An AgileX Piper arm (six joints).
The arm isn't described. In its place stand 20 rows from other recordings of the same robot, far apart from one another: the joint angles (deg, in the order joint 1, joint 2, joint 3, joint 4, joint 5, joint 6), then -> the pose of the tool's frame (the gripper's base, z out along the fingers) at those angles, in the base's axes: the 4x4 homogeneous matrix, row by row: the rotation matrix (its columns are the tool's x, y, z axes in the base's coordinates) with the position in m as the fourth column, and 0 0 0 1 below.
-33.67 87.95 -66.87 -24.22 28.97 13.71 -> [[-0.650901 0.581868 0.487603 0.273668], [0.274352 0.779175 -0.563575 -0.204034], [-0.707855 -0.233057 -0.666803 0.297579], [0 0 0 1]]
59.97 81.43 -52.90 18.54 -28.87 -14.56 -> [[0.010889 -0.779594 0.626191 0.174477], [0.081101 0.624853 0.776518 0.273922], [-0.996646 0.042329 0.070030 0.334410], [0 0 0 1]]
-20.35 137.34 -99.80 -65.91 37.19 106.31 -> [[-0.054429 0.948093 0.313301 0.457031], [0.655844 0.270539 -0.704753 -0.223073], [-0.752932 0.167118 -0.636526 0.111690], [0 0 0 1]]
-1.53 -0.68 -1.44 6.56 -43.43 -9.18 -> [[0.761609 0.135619 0.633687 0.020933], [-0.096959 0.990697 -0.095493 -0.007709], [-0.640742 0.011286 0.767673 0.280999], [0 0 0 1]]
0.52 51.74 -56.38 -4.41 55.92 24.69 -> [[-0.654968 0.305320 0.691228 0.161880], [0.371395 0.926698 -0.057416 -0.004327], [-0.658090 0.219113 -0.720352 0.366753], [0 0 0 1]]
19.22 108.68 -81.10 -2.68 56.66 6.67 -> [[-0.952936 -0.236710 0.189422 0.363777], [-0.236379 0.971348 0.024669 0.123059], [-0.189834 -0.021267 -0.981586 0.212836], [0 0 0 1]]
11.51 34.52 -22.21 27.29 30.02 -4.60 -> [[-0.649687 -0.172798 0.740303 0.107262], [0.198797 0.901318 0.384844 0.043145], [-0.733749 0.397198 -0.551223 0.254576], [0 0 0 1]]
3.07 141.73 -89.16 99.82 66.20 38.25 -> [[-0.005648 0.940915 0.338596 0.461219], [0.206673 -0.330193 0.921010 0.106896], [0.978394 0.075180 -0.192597 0.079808], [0 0 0 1]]
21.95 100.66 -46.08 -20.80 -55.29 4.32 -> [[0.148252 -0.613108 0.775964 0.320574], [-0.081722 0.774356 0.627451 0.157835], [-0.985567 -0.156434 0.064695 0.222616], [0 0 0 1]]
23.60 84.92 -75.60 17.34 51.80 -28.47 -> [[-0.559598 -0.714762 0.419482 0.281149], [-0.564238 0.699311 0.438862 0.146090], [-0.607031 0.008899 -0.794629 0.338418], [0 0 0 1]]
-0.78 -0.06 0.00 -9.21 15.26 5.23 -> [[-0.177067 0.043866 0.983221 0.054871], [-0.061384 0.996569 -0.055516 -0.004581], [-0.982283 -0.070184 -0.173767 0.189507], [0 0 0 1]]
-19.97 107.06 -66.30 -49.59 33.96 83.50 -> [[-0.301668 0.908754 0.288378 0.342116], [0.718844 0.415489 -0.557344 -0.165500], [-0.626307 0.039166 -0.778592 0.182085], [0 0 0 1]]
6.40 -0.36 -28.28 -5.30 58.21 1.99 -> [[-0.410927 -0.045903 0.910512 -0.002657], [-0.060237 0.997916 0.023124 -0.007488], [-0.909676 -0.045344 -0.412836 0.279472], [0 0 0 1]]
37.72 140.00 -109.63 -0.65 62.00 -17.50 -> [[-0.565373 -0.823745 0.042394 0.381277], [-0.823836 0.566471 0.020127 0.293745], [-0.040594 -0.023547 -0.998898 0.096455], [0 0 0 1]]
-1.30 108.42 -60.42 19.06 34.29 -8.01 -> [[-0.963115 0.110990 0.245133 0.346465], [0.157353 0.971283 0.178461 0.008884], [-0.218286 0.210451 -0.952923 0.137070], [0 0 0 1]]
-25.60 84.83 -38.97 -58.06 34.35 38.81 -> [[-0.907125 0.380394 0.180068 0.212110], [0.196915 0.761754 -0.617216 -0.149942], [-0.371953 -0.524435 -0.765911 0.190605], [0 0 0 1]]
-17.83 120.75 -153.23 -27.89 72.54 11.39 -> [[-0.491086 0.651381 0.578393 0.398387], [0.196779 0.729760 -0.654773 -0.170793], [-0.848595 -0.207734 -0.486553 0.471689], [0 0 0 1]]
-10.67 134.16 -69.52 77.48 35.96 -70.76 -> [[-0.916396 0.008314 0.400187 0.400153], [0.229350 0.830296 0.507943 -0.022309], [-0.328051 0.557260 -0.762787 0.024016], [0 0 0 1]]
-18.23 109.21 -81.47 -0.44 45.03 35.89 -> [[-0.531942 0.767572 0.357590 0.383150], [0.787765 0.603469 -0.123497 -0.126716], [-0.310587 0.216003 -0.925677 0.216068], [0 0 0 1]]
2.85 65.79 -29.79 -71.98 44.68 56.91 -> [[-0.794823 0.295469 0.530051 0.193717], [-0.149685 0.751013 -0.643097 -0.051279], [-0.588090 -0.590489 -0.552695 0.235789], [0 0 0 1]]
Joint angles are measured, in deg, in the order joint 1, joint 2, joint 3, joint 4, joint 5, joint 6. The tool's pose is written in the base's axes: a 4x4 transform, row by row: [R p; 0 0 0 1], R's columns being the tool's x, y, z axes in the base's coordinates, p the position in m. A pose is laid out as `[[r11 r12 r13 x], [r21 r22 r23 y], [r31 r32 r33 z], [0 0 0 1]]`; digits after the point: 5 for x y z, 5 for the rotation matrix.
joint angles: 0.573, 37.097, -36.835, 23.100, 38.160, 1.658
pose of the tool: [[-0.56008 -0.02538 0.82805 0.12147], [0.32939 0.91030 0.25070 0.02328], [-0.76014 0.41316 -0.50148 0.32111], [0 0 0 1]]
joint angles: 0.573, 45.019, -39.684, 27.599, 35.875, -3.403
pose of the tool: [[-0.59257 -0.04137 0.80446 0.15177], [0.31622 0.90656 0.27955 0.02622], [-0.74086 0.42004 -0.52412 0.32286], [0 0 0 1]]
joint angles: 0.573, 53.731, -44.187, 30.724, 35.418, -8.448
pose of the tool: [[-0.63516 -0.06208 0.76988 0.18583], [0.27921 0.91090 0.30380 0.02880], [-0.72015 0.40792 -0.56124 0.32449], [0 0 0 1]]
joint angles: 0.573, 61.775, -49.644, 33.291, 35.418, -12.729
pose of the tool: [[-0.66095 -0.08799 0.74525 0.21982], [0.24554 0.91308 0.32557 0.03115], [-0.70912 0.39818 -0.58190 0.32780], [0 0 0 1]]
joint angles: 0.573, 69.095, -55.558, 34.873, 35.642, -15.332
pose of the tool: [[-0.67597 -0.10580 0.72929 0.25290], [0.22444 0.91307 0.34049 0.03285], [-0.70192 0.39384 -0.59346 0.33109], [0 0 0 1]]
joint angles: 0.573, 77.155, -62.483, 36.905, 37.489, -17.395
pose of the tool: [[-0.70657 -0.12398 0.69670 0.28913], [0.20857 0.90431 0.37245 0.03615], [-0.67621 0.40847 -0.61310 0.33066], [0 0 0 1]]
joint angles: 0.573, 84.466, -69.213, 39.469, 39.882, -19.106
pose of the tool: [[-0.73497 -0.14299 0.66286 0.32217], [0.20090 0.88772 0.41424 0.04031], [-0.64766 0.43762 -0.62372 0.32804], [0 0 0 1]]
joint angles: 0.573, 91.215, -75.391, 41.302, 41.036, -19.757
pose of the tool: [[-0.75109 -0.14602 0.64385 0.35359], [0.20711 0.87389 0.43979 0.04297], [-0.62687 0.46367 -0.62613 0.32203], [0 0 0 1]]
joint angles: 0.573, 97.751, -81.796, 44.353, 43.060, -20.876
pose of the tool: [[-0.76865 -0.15858 0.61970 0.38308], [0.21476 0.84858 0.48353 0.04727], [-0.60254 0.50475 -0.61820 0.31527], [0 0 0 1]]
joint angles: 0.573, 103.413, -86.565, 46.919, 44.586, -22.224
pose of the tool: [[-0.78739 -0.16706 0.59339 0.40697], [0.21533 0.82741 0.51868 0.05073], [-0.57762 0.53618 -0.61552 0.30275], [0 0 0 1]]
